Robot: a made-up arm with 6 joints. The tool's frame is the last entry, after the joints.
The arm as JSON. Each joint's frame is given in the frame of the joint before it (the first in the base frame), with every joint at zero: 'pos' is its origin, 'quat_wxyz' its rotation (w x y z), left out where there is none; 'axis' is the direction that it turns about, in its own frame. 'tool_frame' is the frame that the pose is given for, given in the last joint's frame.
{
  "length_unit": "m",
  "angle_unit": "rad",
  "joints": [
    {
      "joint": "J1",
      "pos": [
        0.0,
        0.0,
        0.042
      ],
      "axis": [
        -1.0,
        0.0,
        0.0
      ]
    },
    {
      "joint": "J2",
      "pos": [
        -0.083,
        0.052,
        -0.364
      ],
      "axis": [
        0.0,
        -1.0,
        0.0
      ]
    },
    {
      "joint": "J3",
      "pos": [
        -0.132,
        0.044,
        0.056
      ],
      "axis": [
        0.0,
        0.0,
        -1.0
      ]
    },
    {
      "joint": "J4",
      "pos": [
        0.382,
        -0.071,
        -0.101
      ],
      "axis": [
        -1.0,
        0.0,
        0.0
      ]
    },
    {
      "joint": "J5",
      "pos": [
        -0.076,
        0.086,
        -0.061
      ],
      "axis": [
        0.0,
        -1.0,
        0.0
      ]
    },
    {
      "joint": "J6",
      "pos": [
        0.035,
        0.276,
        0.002
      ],
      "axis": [
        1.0,
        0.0,
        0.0
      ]
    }
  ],
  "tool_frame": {
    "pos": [
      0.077,
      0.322,
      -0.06
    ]
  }
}
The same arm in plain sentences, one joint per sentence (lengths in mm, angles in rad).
The arm has six revolute joints in a row. What follows holds with every joint at zero, and every direction is one of the base frame's.
The first joint lies 42 mm along +z from the base frame's origin and turns about -x.
The second joint lies 83 mm along -x and 52 mm along +y and 364 mm along -z from the first joint and turns about -y.
The third joint lies 132 mm along -x and 44 mm along +y and 56 mm along +z from the second joint and turns about -z.
The fourth joint lies 382 mm along +x and 71 mm along -y and 101 mm along -z from the third joint and turns about -x.
The fifth joint lies 76 mm along -x and 86 mm along +y and 61 mm along -z from the fourth joint and turns about -y.
The sixth joint lies 35 mm along +x and 276 mm along +y and 2 mm along +z from the fifth joint and turns about +x.
The tool frame, which is the frame that the pose is given for, lies 77 mm along +x and 322 mm along +y and 60 mm along -z from the sixth joint; its axes are parallel to the base frame's.

